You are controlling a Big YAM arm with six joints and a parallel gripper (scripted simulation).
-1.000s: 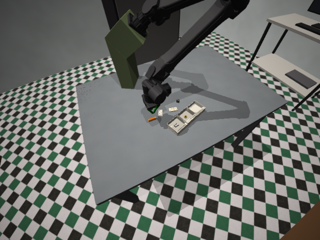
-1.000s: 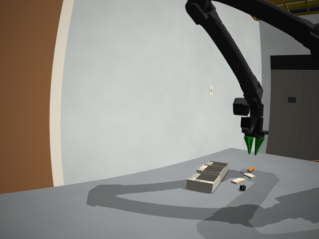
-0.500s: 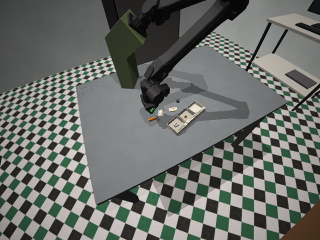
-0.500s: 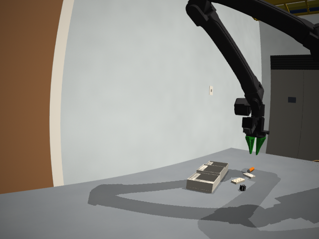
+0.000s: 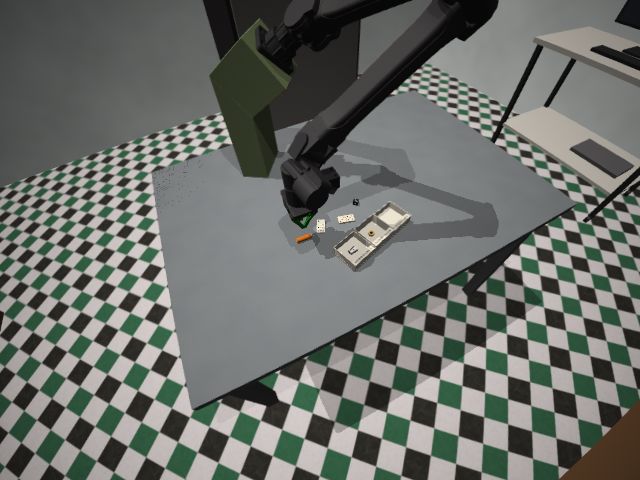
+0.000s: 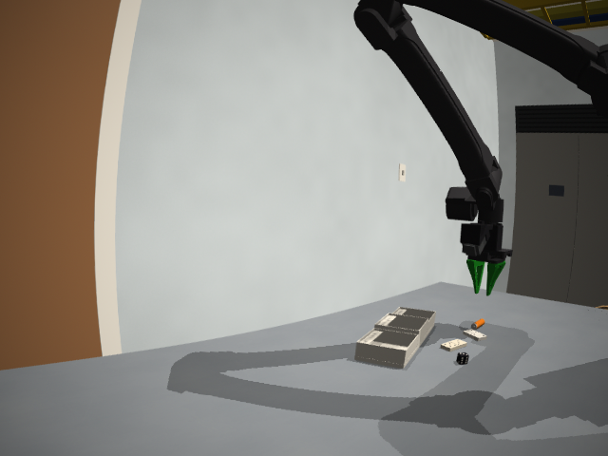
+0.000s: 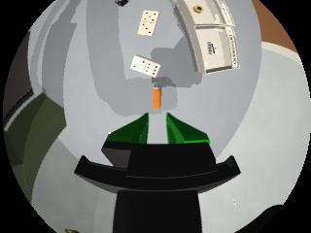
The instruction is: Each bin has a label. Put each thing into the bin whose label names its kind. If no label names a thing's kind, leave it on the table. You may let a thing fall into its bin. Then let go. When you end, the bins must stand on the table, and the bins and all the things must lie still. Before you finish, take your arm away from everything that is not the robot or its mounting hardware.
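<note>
The orange battery is 8 cm below my hand. Also, from my hand: three joined white bins 20 cm to the left, 6 cm below, 2 cm ahead; then black die 18 cm to the left, 12 cm behind, 7 cm below; then brass nut 20 cm to the left, 7 cm below, 2 cm ahead.
</note>
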